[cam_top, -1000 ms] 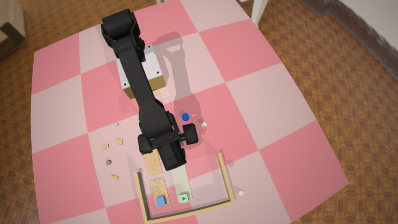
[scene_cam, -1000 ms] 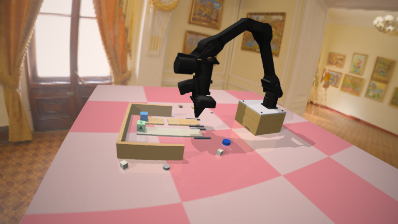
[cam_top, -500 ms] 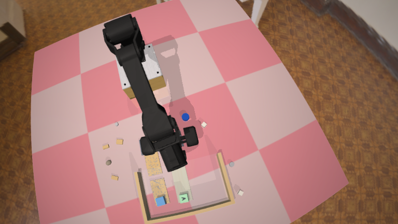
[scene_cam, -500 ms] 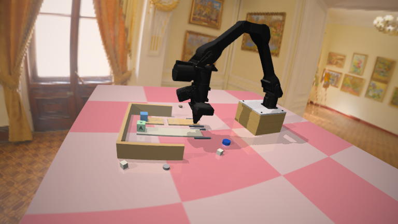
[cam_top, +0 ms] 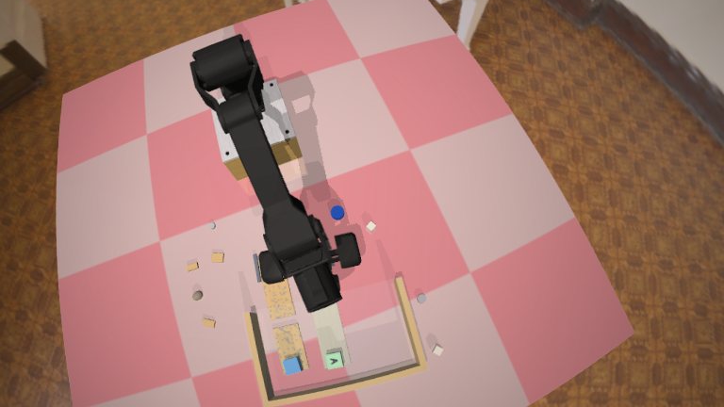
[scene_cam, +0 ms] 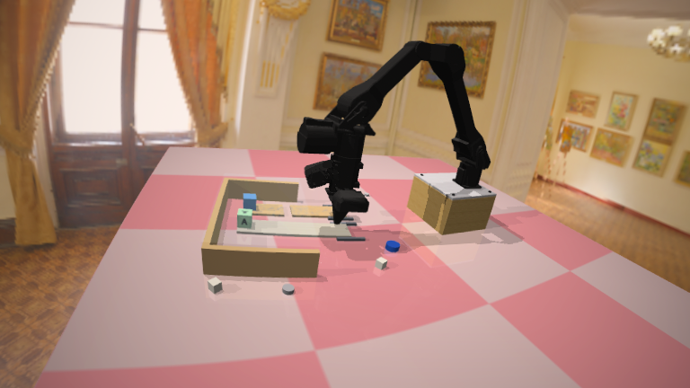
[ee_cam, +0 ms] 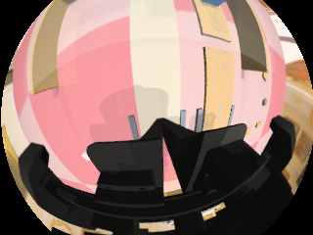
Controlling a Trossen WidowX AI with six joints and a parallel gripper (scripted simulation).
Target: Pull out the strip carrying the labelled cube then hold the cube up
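Now: gripper tip 110 mm past the blue disc, 80 mm to the right of it and 10 mm above it. Round my gripper tip: grey disc 190 mm to the left, 130 mm ahead, 20 mm below.
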